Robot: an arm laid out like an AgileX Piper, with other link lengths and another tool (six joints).
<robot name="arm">
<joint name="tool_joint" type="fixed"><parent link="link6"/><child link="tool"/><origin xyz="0.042 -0.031 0.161" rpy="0 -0.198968 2.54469"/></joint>
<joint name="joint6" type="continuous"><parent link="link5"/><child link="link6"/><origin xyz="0 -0.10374 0" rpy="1.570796 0 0"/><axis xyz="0 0 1"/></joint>
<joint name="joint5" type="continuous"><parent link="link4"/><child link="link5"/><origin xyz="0 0 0" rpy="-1.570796 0 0"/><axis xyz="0 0 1"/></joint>
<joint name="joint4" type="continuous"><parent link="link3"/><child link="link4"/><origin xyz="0.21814 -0.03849 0" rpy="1.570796 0 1.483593"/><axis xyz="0 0 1"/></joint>
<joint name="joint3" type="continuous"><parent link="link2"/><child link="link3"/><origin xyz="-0.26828 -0.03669 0"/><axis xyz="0 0 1"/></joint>
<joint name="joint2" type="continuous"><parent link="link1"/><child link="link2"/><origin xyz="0 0 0" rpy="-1.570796 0 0"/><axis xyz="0 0 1"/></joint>
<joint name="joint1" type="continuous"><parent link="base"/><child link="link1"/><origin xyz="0 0 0.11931"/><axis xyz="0 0 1"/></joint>
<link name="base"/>
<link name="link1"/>
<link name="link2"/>
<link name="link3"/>
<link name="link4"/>
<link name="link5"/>
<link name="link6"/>
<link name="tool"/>
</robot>
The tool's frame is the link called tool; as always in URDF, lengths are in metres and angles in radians. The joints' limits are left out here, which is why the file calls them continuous.
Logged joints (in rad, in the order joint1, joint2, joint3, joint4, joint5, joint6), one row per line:
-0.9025, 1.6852, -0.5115, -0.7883, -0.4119, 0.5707
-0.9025, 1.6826, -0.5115, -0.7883, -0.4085, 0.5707
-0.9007, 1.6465, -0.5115, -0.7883, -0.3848, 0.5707
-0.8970, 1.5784, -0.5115, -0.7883, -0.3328, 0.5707
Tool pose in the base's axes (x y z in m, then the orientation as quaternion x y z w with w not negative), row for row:
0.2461, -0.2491, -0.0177, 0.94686, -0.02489, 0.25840, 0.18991
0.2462, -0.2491, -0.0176, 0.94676, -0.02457, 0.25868, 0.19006
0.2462, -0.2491, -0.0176, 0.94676, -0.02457, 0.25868, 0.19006
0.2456, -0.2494, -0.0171, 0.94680, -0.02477, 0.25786, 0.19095
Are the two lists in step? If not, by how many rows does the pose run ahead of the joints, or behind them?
The pose runs 2 rows behind the joints: the pose in row i belongs to the joints in row i - 2.
